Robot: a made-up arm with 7 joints.
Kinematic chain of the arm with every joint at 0, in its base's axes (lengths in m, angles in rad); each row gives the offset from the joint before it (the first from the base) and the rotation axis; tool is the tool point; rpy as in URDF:
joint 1: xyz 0 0 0.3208 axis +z
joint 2: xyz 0 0 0 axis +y
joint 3: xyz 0 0 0.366 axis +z
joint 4: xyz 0.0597 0 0 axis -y
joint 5: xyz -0.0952 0 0.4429 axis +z
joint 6: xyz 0 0 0 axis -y
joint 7: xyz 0.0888 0 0 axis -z
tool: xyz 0 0 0 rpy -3.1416 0 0
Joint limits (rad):
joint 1: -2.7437..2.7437
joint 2: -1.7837..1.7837
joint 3: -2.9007..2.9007
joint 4: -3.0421..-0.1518
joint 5: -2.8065..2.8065
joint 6: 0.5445..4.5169
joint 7: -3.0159..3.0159
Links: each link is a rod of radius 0.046 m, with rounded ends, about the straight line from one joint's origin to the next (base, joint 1, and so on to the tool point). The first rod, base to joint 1, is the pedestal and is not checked.
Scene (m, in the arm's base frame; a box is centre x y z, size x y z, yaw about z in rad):
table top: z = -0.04
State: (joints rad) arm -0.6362 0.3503 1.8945 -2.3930 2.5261 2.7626 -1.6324
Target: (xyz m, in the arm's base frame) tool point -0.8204 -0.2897 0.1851
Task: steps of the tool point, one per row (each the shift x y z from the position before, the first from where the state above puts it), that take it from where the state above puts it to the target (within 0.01 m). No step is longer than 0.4 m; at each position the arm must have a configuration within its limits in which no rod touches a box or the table.
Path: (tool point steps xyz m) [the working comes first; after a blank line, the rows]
Joints at the target: 0.3259 -1.7837 1.4529 -0.1518 0.8379 2.4835 -1.6324
Straight joint move there: clear.

1: 0.0058 0.0951 0.0962
2: -0.0726 0.0833 0.1216
3: -0.1644 0.0447 0.1151
4: -0.2400 -0.0264 0.0670
5: -0.2659 -0.1199 -0.0177
6: -0.2198 -0.2096 -0.1192
7: -0.1028 -0.2626 -0.2074
8: 0.0557 -0.2536 -0.2541

